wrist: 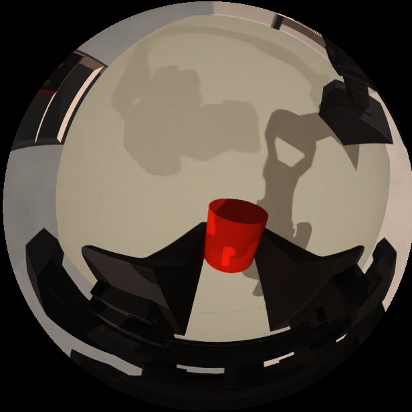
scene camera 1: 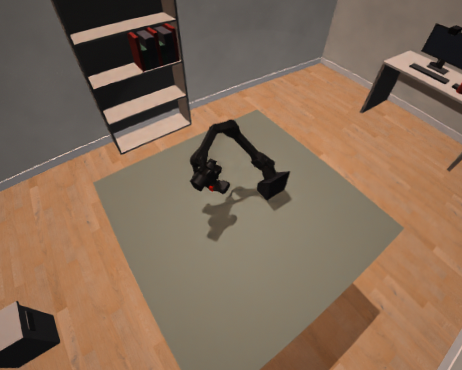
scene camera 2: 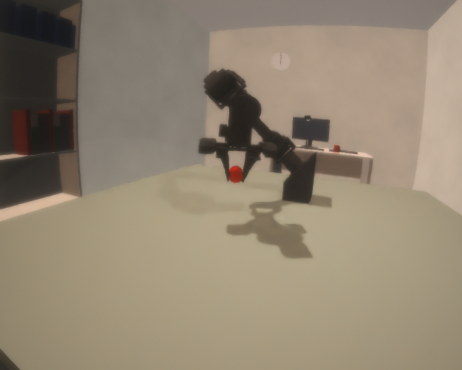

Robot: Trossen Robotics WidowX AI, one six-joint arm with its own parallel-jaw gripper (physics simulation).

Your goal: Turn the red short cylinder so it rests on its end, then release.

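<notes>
The red short cylinder (scene camera 1: 211, 188) (scene camera 2: 235, 174) (wrist: 232, 245) is held between the two black fingertips. It shows as a round red shape in scene camera 2, with one end turned towards that camera, so its long axis looks roughly level. In the wrist view one flat end faces the top of the picture and the curved side shows below it. My gripper (scene camera 1: 213, 188) (scene camera 2: 235, 179) (wrist: 229, 228) is shut on the cylinder, fingers pointing down, and holds it in the air above the grey-green mat (scene camera 1: 250, 280) (scene camera 2: 200, 300) (wrist: 150, 210). The fingers hide parts of its sides.
The arm's base (scene camera 1: 273, 185) (scene camera 2: 299, 185) (wrist: 355, 115) stands on the mat beside the gripper. Shadows of the arm and gripper lie on the mat. A bookshelf (scene camera 1: 186, 95) stands beyond the mat's edge, and a desk (scene camera 1: 407, 59) (scene camera 2: 366, 167) stands farther off.
</notes>
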